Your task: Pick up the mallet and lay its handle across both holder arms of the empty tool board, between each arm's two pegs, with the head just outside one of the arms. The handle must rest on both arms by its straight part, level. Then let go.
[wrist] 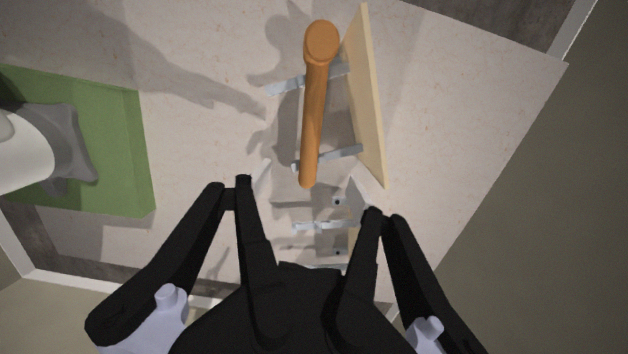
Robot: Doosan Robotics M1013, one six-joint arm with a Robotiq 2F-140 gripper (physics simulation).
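Places are measured from the arm's base along level axes (x up, y left, z back), in millimetres.
Where they show: gripper, fingertip midpoint: (309,177); arm's base, origin of the base link: (47,141).
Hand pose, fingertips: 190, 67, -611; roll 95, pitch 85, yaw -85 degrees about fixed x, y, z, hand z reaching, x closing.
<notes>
Each offset is from my fingertips to the top centre of the thing, as dx, dy, dz. "spot": to the spot under its first point.
The orange mallet {-113, +52, +3} (313,115) lies with its handle across the two grey holder arms of the tool board (367,100). One arm (285,87) crosses under the handle near the head, the other arm (341,153) near the handle's free end. The head {spot: -114, +170, +3} (322,41) is at the top of the view, just outside the upper arm. The handle looks about level, but the pegs are mostly hidden, so its exact seat between them cannot be told. My gripper (309,177) is open and empty, its fingers apart above and on either side of the handle's free end.
A second set of grey holder arms (327,225) shows below, between the fingers, partly hidden by the gripper. A green tray (112,155) at the left holds a grey object (80,155) beside a white rounded part (25,155). The table edge runs down the right.
</notes>
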